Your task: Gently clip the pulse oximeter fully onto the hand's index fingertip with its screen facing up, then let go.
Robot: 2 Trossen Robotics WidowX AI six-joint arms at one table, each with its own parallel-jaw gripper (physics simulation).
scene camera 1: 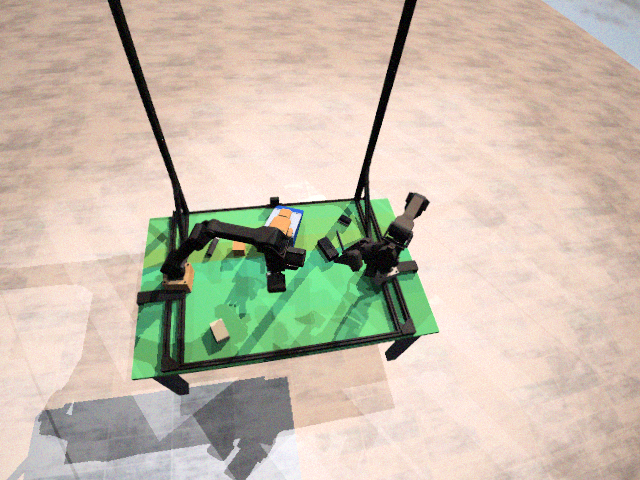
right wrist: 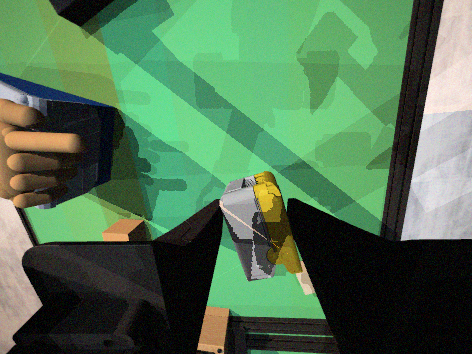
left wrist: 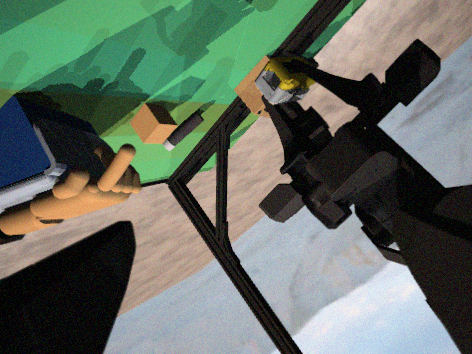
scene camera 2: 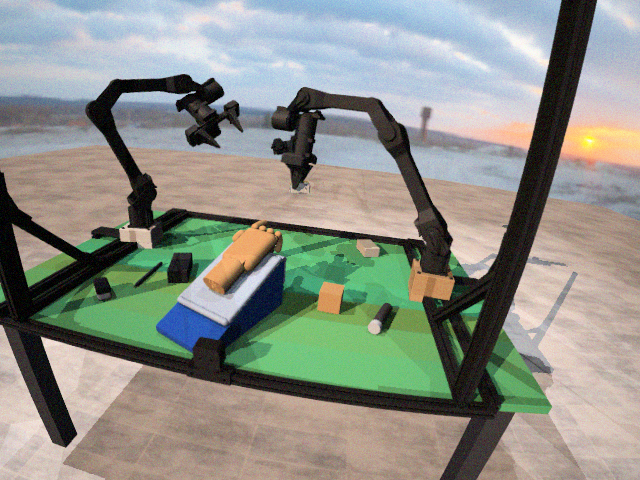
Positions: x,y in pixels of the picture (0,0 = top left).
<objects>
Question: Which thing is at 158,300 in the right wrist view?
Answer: My right gripper.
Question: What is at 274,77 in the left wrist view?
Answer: A pulse oximeter.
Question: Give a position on a grey and blue pad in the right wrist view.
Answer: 64,113
</objects>
